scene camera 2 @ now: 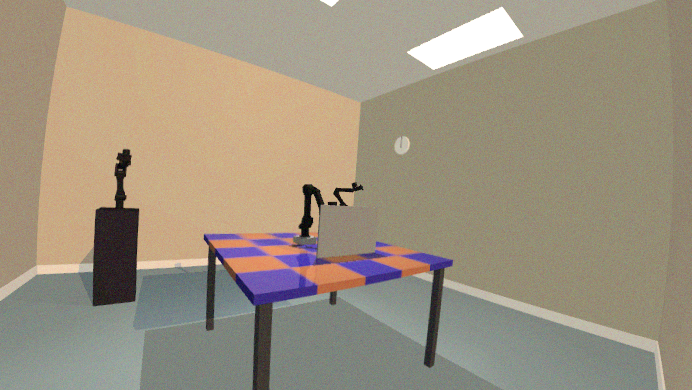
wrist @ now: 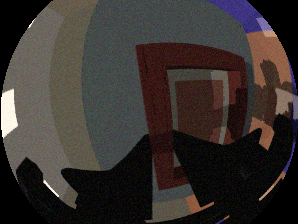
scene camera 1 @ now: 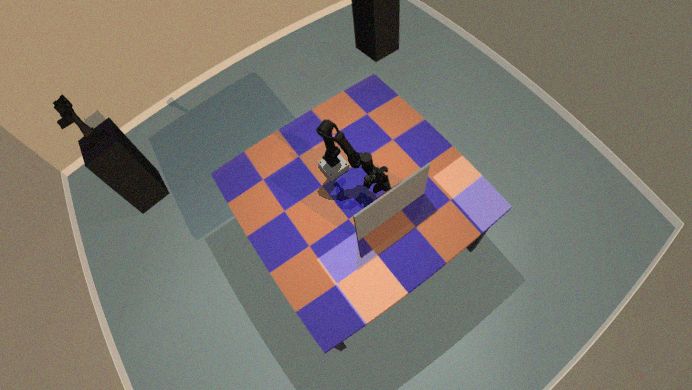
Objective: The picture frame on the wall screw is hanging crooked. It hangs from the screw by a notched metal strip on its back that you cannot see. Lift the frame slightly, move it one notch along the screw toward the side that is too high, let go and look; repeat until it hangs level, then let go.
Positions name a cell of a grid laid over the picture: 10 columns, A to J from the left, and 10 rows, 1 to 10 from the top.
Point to a picture frame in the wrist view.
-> At G5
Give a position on a wall panel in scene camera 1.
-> F6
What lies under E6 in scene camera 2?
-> A wall panel.
